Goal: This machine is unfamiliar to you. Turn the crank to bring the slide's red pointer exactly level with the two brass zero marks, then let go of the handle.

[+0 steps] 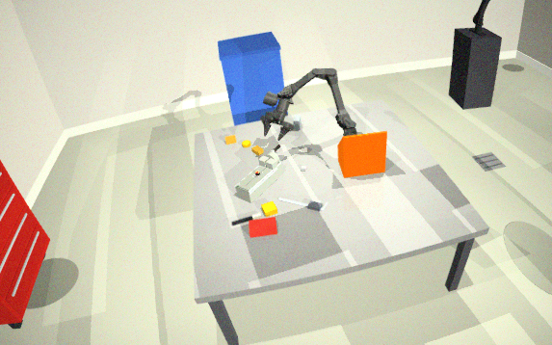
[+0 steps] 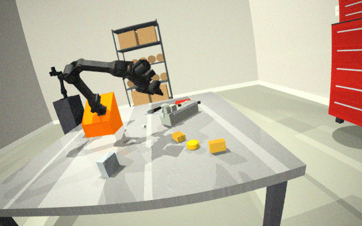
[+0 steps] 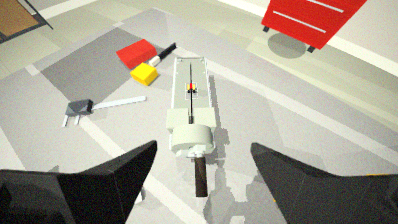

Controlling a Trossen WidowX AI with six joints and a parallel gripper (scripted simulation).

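The dark brown crank handle lies 20 mm behind my gripper tip, 20 mm to the right of it and 70 mm below it. The rest, counted from my gripper tip: yellow block (50 mm ahead, 320 mm to the left, 180 mm below); grey cube (170 mm behind, 400 mm to the right, 160 mm below); red pointer (90 mm ahead, 130 mm to the left, 110 mm below).
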